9 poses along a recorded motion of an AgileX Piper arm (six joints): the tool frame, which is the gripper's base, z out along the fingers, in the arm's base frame.
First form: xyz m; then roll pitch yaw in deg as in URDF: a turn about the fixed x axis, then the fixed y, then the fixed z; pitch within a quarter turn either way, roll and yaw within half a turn.
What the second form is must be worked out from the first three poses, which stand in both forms.
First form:
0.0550 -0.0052 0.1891 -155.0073 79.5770 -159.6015
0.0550 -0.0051 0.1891 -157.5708 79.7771 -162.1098
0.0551 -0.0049 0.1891 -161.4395 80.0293 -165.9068
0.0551 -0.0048 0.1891 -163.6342 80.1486 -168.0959
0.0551 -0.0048 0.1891 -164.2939 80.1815 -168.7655
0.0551 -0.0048 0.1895 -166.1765 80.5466 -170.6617
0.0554 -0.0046 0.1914 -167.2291 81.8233 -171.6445
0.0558 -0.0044 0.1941 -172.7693 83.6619 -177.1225
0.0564 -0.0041 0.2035 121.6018 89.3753 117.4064
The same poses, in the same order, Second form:
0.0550 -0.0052 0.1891 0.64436 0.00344 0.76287 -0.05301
0.0550 -0.0051 0.1891 0.64460 0.00618 0.76288 -0.04960
0.0551 -0.0049 0.1891 0.64493 0.01018 0.76287 -0.04473
0.0551 -0.0048 0.1891 0.64508 0.01260 0.76284 -0.04225
0.0551 -0.0048 0.1891 0.64513 0.01339 0.76282 -0.04158
0.0551 -0.0048 0.1895 0.64708 0.01588 0.76124 -0.03927
0.0554 -0.0046 0.1914 0.65523 0.01793 0.75434 -0.03641
0.0558 -0.0044 0.1941 0.66658 0.02337 0.74445 -0.03026
0.0564 -0.0041 0.2035 0.70472 0.02924 0.70852 -0.02253

